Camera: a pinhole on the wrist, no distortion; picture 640 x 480 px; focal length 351.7 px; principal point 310.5 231.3 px. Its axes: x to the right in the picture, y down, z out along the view. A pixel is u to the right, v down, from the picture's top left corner.
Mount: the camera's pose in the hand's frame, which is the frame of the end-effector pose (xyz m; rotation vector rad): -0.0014 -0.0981 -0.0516 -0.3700 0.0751 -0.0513
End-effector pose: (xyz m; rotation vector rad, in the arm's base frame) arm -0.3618 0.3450 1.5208 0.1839 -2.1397 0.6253
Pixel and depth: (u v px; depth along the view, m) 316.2 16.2 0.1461
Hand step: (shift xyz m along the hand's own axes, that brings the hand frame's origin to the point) 0.0098 -0.1290 0.1165
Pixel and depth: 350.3 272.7 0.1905
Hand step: 0.0366 -0.0102 0.1160
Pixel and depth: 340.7 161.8 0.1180
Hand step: 0.0176 -0.0781 0.0659
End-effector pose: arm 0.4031 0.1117 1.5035 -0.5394 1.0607 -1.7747
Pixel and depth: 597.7 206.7 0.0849
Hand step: 0.0744 -0.0776 0.0250
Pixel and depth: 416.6 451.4 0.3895
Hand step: 0.1567 0.2613 0.2145
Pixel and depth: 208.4 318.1 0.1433
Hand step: -0.0297 -0.0110 0.0714
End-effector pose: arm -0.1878 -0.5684 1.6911 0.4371 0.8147 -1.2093
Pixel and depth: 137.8 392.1 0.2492
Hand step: -0.0985 0.1053 0.1465
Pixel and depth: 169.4 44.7 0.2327
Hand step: -0.0796 -0.1235 0.2155
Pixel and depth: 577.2 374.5 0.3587
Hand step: 0.3045 0.1494 0.2114
